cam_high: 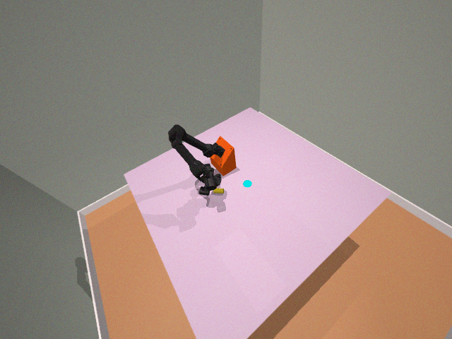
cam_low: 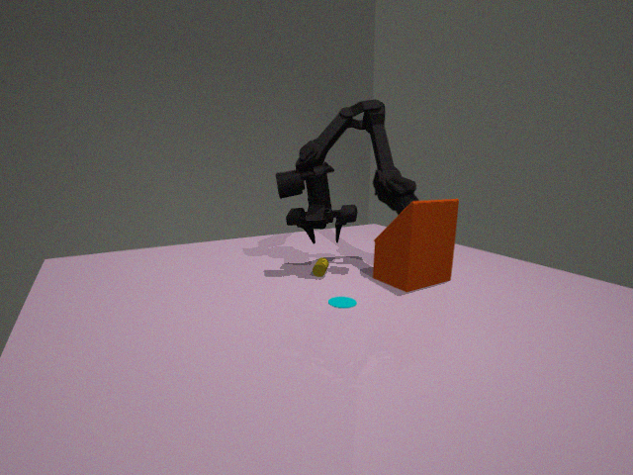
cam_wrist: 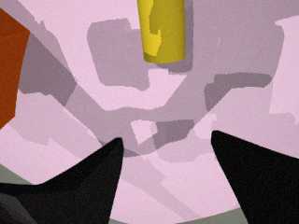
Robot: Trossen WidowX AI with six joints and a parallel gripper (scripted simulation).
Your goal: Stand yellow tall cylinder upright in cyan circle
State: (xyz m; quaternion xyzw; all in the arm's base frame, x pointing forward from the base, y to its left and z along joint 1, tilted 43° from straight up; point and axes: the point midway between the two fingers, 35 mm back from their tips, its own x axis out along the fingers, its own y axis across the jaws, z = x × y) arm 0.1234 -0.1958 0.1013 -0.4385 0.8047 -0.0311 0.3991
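Right now my gripper tip is 50 mm to the right of the yellow tall cylinder, 50 mm short of it and 50 mm above it. From my gripper tip the other things lie so: cyan circle: 240 mm to the left, 130 mm ahead, 60 mm below.
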